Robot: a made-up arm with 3 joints. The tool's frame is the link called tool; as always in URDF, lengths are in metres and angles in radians. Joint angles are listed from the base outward. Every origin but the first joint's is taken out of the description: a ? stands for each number. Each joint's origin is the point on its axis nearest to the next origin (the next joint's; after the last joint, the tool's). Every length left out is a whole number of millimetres.
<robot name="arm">
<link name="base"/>
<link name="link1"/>
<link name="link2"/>
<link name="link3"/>
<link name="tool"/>
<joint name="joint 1" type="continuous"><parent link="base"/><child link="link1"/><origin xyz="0.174 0.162 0.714" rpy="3.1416 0 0"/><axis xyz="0 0 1"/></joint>
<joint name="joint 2" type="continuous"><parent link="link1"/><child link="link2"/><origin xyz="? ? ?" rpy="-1.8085 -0.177 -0.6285"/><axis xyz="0 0 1"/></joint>
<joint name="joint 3" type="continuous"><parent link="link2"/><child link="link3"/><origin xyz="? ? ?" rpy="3.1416 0.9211 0"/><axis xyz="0 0 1"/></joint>
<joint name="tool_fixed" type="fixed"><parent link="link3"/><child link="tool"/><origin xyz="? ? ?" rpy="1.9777 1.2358 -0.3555"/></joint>
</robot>
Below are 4 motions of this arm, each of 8 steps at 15 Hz.
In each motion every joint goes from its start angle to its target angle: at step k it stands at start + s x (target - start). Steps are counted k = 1, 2, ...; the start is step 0. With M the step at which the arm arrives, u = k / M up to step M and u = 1 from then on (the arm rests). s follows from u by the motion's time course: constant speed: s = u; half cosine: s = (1 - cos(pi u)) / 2; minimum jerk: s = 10 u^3 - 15 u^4 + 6 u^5.
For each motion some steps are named. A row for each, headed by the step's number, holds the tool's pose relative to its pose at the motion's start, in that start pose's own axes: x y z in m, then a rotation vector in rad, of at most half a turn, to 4 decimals.
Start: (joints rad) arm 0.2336 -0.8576 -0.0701
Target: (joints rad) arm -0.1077 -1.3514 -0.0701
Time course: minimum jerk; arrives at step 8
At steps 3, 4, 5, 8:
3: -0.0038 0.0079 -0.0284 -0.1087 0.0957 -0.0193
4: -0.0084 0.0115 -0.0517 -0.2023 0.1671 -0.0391
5: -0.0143 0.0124 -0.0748 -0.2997 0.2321 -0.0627
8: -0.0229 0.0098 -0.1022 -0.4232 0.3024 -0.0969

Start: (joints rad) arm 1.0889 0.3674 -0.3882
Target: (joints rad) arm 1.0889 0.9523 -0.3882
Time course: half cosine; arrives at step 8
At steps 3, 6, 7, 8:
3: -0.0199 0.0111 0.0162 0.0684 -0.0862 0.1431
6: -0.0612 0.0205 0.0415 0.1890 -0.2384 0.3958
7: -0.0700 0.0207 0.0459 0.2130 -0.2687 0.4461
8: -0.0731 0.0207 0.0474 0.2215 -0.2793 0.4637

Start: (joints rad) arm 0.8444 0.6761 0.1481
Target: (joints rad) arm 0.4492 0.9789 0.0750
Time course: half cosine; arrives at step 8
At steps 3, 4, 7, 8:
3: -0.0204 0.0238 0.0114 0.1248 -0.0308 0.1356
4: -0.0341 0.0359 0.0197 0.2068 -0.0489 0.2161
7: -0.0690 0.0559 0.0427 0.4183 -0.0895 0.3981
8: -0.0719 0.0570 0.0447 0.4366 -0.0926 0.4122

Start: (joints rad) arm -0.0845 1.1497 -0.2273
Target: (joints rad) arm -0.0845 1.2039 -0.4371
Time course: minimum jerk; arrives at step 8
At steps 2, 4, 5, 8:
2: -0.0008 0.0006 0.0033 0.0225 -0.0098 0.0069
4: -0.0044 0.0022 0.0157 0.1088 -0.0466 0.0340
5: -0.0067 0.0027 0.0227 0.1579 -0.0670 0.0497
8: -0.0098 0.0027 0.0313 0.2181 -0.0914 0.0693

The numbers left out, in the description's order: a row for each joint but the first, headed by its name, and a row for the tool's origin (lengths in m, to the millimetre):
joint 2: 0.132 -0.056 0
joint 3: 0.043 0.023 0
tool: 0.098 -0.079 0

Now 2 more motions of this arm.
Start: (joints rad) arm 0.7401 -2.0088 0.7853
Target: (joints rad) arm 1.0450 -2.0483 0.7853
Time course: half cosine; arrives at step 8
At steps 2, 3, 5, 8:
2: 0.0008 -0.0032 0.0011 0.0241 0.0270 0.0290
3: 0.0019 -0.0068 0.0022 0.0505 0.0569 0.0612
5: 0.0047 -0.0150 0.0043 0.1122 0.1270 0.1383
8: 0.0075 -0.0214 0.0055 0.1611 0.1832 0.2014

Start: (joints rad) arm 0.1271 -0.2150 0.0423
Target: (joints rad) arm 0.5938 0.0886 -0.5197
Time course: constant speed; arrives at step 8
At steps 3, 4, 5, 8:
3: 0.0053 -0.0334 0.0555 0.2543 -0.2206 -0.0546
4: 0.0031 -0.0464 0.0727 0.3323 -0.2996 -0.0667
5: -0.0012 -0.0599 0.0890 0.4067 -0.3812 -0.0754
8: -0.0254 -0.1018 0.1306 0.6066 -0.6379 -0.0791

